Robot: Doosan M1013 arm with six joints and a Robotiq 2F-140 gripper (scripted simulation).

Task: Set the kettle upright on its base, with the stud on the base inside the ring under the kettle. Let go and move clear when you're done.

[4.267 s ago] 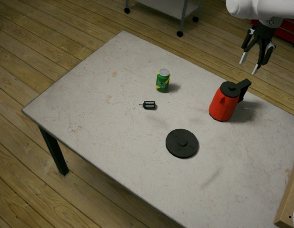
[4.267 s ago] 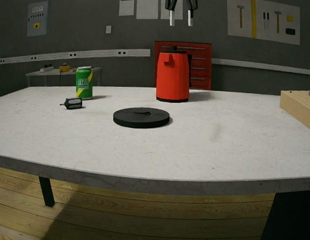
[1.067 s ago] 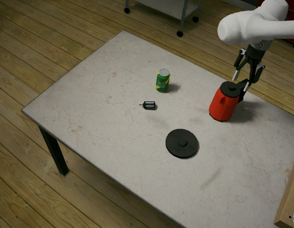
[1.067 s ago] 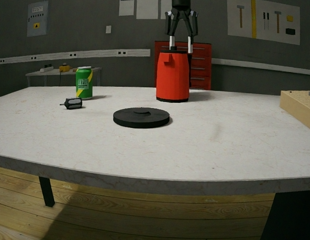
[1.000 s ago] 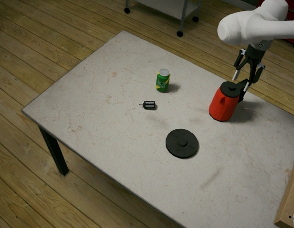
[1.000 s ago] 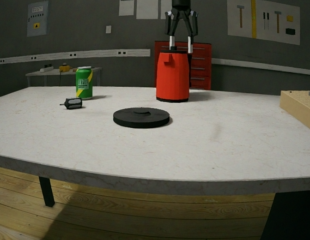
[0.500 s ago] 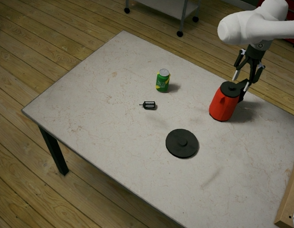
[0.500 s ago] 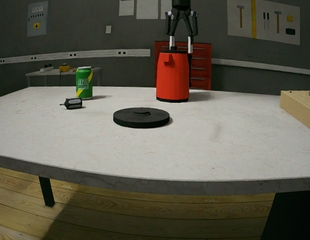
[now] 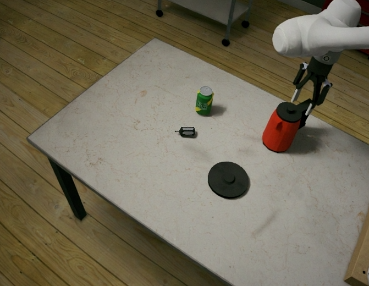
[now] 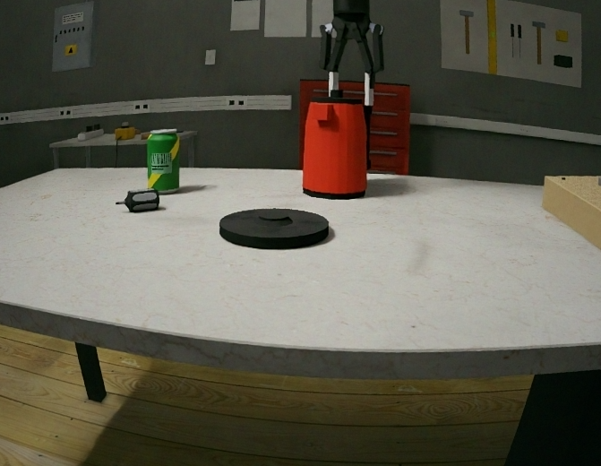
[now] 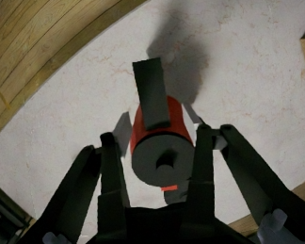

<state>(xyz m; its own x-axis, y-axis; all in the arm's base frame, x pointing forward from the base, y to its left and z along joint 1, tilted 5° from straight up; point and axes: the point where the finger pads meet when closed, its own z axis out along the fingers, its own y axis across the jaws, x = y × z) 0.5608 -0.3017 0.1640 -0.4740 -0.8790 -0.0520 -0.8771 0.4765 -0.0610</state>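
Right now my hand is 10 cm above the red kettle, 3 cm to the right of it and 2 cm short of it. Round my hand: black round base: 33 cm to the left, 19 cm below, 13 cm ahead; black tool: 37 cm ahead, 22 cm to the left, 18 cm below.
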